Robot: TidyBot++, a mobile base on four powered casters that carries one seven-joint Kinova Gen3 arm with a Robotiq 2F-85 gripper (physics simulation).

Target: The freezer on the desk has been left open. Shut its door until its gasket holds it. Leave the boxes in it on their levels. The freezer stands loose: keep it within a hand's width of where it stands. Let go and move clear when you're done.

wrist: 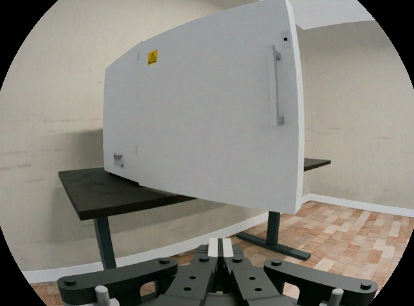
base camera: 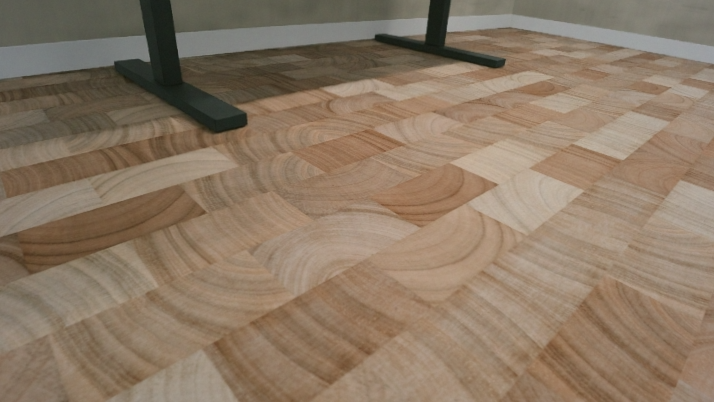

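Frame: origin at the arm's base, x ahead, y left, z up, level; centimetres.
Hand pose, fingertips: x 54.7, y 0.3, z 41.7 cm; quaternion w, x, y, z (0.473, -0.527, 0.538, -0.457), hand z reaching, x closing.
Note:
After its pixels a point has its place.
The white freezer (wrist: 121, 112) stands on the dark desk (wrist: 82, 192) in the wrist view, seen from its hinge side. Its door (wrist: 205, 115) stands open, swung out past the desk's front edge, with its outer face turned to the camera. The upright grey handle (wrist: 273, 85) is near the door's free edge at the right. The door hides the freezer's inside and the boxes. My gripper (wrist: 219, 251) is shut and empty, with its fingertips low in the wrist view, below the door's bottom edge in the picture and apart from the door.
The desk's dark legs (base camera: 162, 45) {x 119.1, y 47.2, z -25.6 cm} (base camera: 438, 25) {x 204.7, y -41.6, z -27.0 cm} and feet stand on the wooden floor (base camera: 350, 250) {x 54.8, y -1.7, z -39.6 cm} ahead in the base view, the nearer foot at the left. A wall with a white baseboard (base camera: 300, 32) {x 207.8, y 20.9, z -33.9 cm} runs behind them. Part of the desk shows right of the door in the wrist view.

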